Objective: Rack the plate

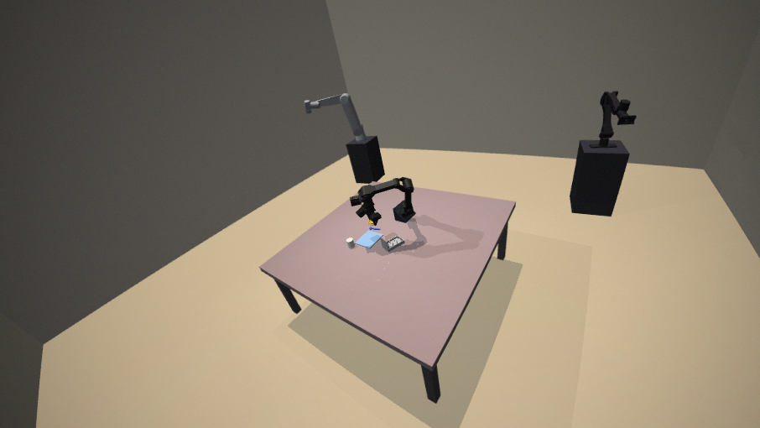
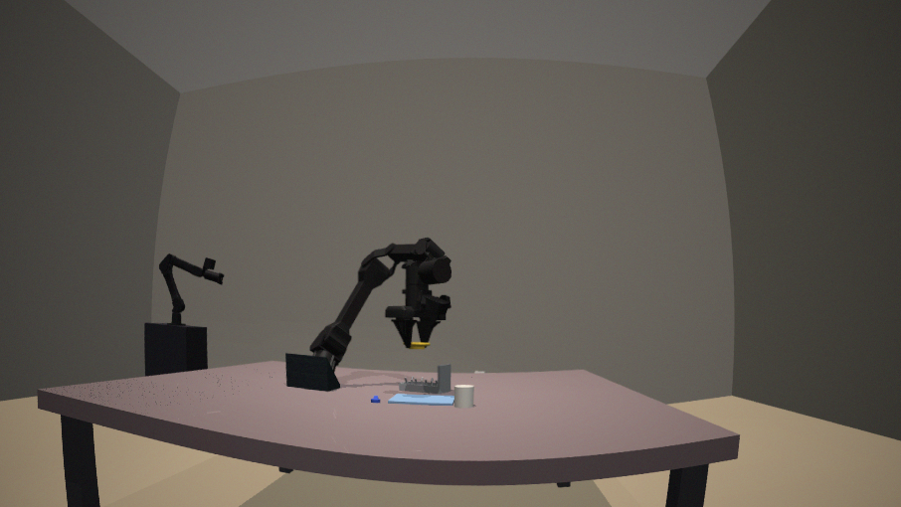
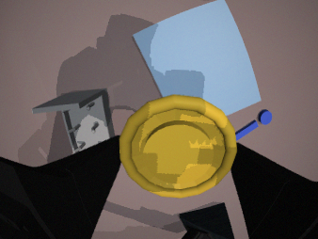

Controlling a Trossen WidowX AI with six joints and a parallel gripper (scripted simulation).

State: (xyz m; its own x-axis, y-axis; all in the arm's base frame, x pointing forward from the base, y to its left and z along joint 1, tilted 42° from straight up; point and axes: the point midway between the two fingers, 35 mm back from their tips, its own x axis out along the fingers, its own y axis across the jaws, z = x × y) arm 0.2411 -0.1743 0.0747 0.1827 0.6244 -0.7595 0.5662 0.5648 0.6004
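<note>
My gripper tip is 13 cm to the right of the grey dish rack, 11 cm above it and 2 cm short of it. Round my gripper tip: blue spoon: 13 cm below, 10 cm behind, 9 cm to the right; then white cup: 14 cm to the right, 11 cm below, 11 cm ahead; then yellow plate: 1 cm above.
</note>
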